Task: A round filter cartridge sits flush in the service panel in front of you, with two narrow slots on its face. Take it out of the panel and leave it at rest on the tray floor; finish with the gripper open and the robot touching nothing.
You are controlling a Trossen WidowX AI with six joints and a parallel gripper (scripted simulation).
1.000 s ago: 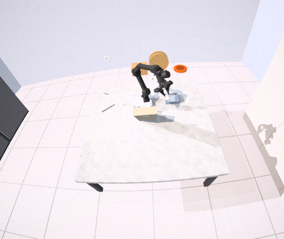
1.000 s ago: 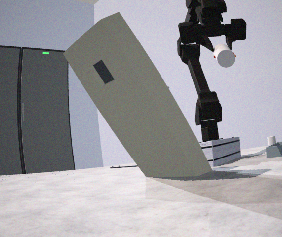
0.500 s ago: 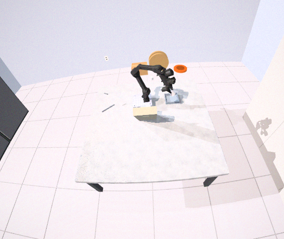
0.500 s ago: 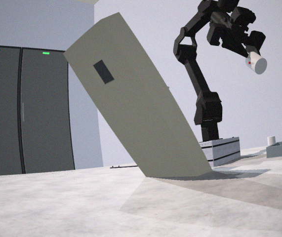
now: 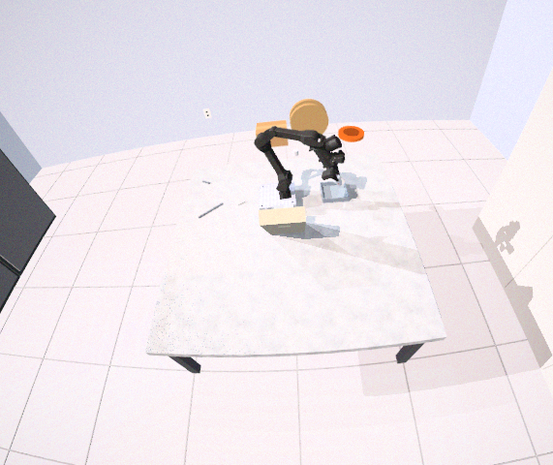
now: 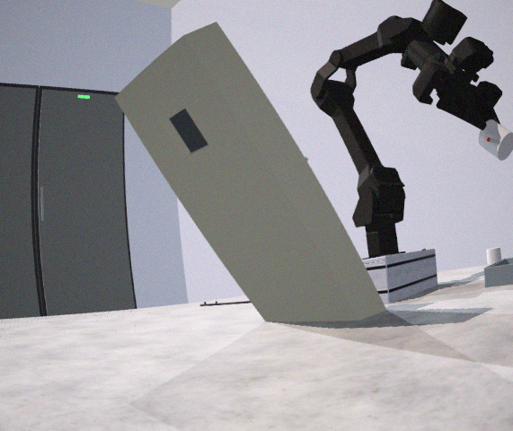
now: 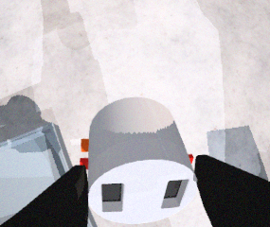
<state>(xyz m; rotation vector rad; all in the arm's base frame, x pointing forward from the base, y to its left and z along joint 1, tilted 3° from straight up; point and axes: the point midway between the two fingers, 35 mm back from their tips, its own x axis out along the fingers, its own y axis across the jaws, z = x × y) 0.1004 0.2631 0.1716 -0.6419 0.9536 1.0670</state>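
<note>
Now: the grey tray 220 mm below my gripper tip, 140 mm behind it and 20 mm to the left of it. Also, from my gripper tip: round filter cartridge 10 mm below.
</note>
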